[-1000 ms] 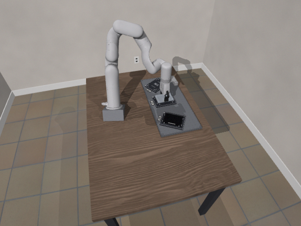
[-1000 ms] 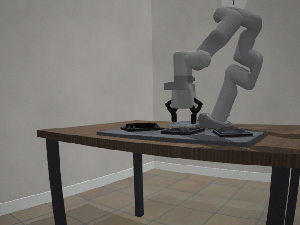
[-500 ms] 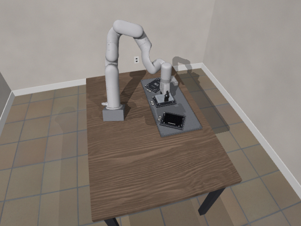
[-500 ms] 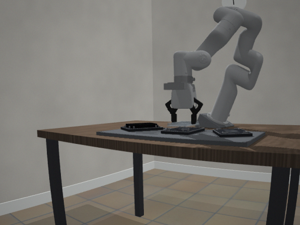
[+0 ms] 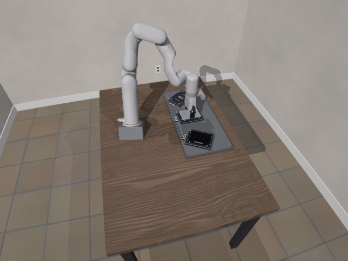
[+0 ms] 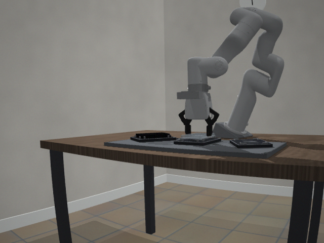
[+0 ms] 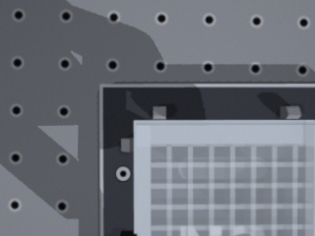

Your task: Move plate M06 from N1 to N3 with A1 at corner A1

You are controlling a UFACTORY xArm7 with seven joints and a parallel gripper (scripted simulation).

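My gripper is now 30 mm above the nest N3. From my hand the other things lie so: nest N1: 200 mm to the left, 40 mm behind, 30 mm below; then clear well plate: 10 mm below; then grey perforated deck: 40 mm below, 30 mm ahead.
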